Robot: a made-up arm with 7 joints. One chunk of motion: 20 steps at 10 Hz.
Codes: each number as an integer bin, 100 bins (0 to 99) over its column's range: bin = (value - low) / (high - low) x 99, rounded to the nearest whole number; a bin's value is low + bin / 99 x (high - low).
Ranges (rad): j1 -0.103..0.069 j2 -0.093..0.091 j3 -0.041..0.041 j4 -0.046..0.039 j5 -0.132..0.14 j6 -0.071..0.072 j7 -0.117..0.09
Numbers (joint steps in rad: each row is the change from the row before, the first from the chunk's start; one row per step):
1: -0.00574 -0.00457 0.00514 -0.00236 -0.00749 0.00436 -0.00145
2: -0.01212 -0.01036 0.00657 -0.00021 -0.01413 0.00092 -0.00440
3: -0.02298 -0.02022 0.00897 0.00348 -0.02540 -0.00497 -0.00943
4: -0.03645 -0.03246 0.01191 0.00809 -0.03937 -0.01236 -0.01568
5: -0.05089 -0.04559 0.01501 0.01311 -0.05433 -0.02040 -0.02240
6: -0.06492 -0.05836 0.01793 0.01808 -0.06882 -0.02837 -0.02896
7: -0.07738 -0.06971 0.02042 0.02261 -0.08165 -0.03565 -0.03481
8: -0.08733 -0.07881 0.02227 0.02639 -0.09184 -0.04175 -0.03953
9: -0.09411 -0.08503 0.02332 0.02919 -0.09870 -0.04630 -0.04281
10: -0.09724 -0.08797 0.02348 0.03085 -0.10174 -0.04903 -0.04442
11: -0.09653 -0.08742 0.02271 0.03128 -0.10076 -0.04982 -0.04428
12: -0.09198 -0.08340 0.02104 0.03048 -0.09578 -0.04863 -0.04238
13: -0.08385 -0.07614 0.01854 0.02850 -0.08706 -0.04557 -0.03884
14: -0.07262 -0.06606 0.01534 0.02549 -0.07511 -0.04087 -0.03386
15: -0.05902 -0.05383 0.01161 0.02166 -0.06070 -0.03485 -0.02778
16: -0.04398 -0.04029 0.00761 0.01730 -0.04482 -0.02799 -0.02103
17: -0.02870 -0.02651 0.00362 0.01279 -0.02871 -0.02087 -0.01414
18: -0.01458 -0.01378 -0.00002 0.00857 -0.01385 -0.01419 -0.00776
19: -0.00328 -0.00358 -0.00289 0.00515 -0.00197 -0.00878 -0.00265
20: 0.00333 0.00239 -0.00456 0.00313 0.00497 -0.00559 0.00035
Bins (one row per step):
1: 56 48 56 51 45 52 55
2: 52 44 57 53 43 50 54
3: 46 39 60 58 39 46 51
4: 38 33 64 63 34 41 48
5: 30 26 68 69 28 35 45
6: 22 19 71 75 23 30 42
7: 15 13 74 80 18 24 39
8: 9 8 76 84 15 20 37
9: 5 4 78 88 12 17 35
10: 3 3 78 90 11 15 35
11: 4 3 77 90 11 15 35
12: 6 5 75 89 13 15 36
13: 11 9 72 87 16 18 37
14: 17 14 68 83 21 21 40
15: 25 21 64 79 26 25 43
16: 34 28 59 74 32 30 46
17: 43 36 54 68 38 35 49
18: 51 43 49 64 43 39 52
19: 57 48 46 60 47 43 55
20: 61 51 44 57 50 45 56

